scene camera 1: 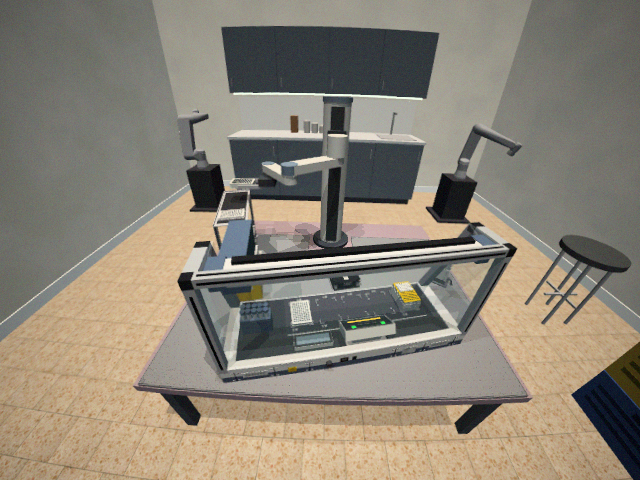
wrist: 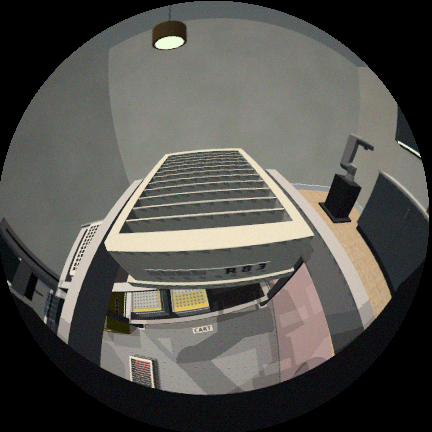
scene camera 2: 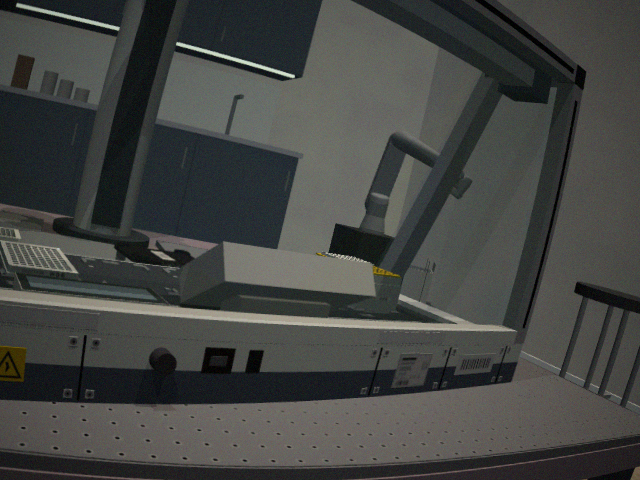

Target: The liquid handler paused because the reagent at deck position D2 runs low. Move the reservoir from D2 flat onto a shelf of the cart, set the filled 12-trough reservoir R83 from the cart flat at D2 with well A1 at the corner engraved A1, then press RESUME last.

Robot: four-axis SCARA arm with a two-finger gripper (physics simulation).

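Pixels of known places: gripper, between the fingertips: (scene camera 1: 240,183) (wrist: 204,182); arm's base, origin of its link: (scene camera 1: 330,239).
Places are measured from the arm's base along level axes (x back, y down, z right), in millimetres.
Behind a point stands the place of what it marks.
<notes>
My gripper (scene camera 1: 251,181) {x -171, y -462, z 526 mm} (wrist: 204,182) {x -171, y -462, z 526 mm} is shut on the white 12-trough reservoir R83 (scene camera 1: 242,181) {x -174, y -476, z 512 mm} (wrist: 212,242) {x -162, y -477, z 453 mm}. The reservoir is upright and roughly level, high above the cart (scene camera 1: 217,235) {x -480, y -312, z 566 mm}. Its label faces the wrist camera, and the A1 corner cannot be made out. A white gridded piece of labware (scene camera 1: 231,213) {x -375, y -379, z 520 mm} lies on the cart's top shelf. A small tray with reddish troughs (wrist: 143,371) {x -395, y -35, z 257 mm} lies on the grey surface in the wrist view. The liquid handler (scene camera 1: 351,359) {x -924, y -55, z -66 mm} (scene camera 2: 289,341) {x -914, y -81, z -113 mm} stands on the table; D2's label and the RESUME button cannot be read.
On the deck are a white well plate (scene camera 1: 300,312) (scene camera 2: 38,256), a blue trough (scene camera 1: 313,338), a dark blue rack (scene camera 1: 255,316), a yellow tip box (scene camera 1: 406,294) and a device with green lights (scene camera 1: 366,329). The handler's frame and glass surround them. Two yellow-and-white boxes (wrist: 146,300) {x -342, y -183, z 498 mm} (wrist: 190,300) {x -229, y -183, z 513 mm} lie beneath R83.
</notes>
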